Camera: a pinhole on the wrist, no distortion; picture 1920 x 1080 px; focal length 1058.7 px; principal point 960.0 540.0 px. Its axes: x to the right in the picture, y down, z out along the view. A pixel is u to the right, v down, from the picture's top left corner.
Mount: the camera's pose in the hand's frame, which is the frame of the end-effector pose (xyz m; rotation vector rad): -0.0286 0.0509 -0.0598 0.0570 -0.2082 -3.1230
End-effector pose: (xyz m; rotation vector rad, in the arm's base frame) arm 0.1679 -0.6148 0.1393 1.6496 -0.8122 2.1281
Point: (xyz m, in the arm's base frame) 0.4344 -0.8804 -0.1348
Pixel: 1678 487
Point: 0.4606 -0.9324 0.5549
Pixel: 168 831
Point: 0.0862 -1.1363 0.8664
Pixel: outside the picture
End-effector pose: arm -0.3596 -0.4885 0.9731 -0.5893 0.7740 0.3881
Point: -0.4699 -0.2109 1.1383
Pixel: 1408 75
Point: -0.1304 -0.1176 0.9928
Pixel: 408 420
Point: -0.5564 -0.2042 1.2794
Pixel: 1853 143
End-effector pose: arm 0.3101 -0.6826 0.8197 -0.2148 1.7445 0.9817
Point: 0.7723 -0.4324 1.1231
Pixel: 1594 674
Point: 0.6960 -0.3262 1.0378
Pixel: 1303 550
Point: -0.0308 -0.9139 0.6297
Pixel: behind the camera
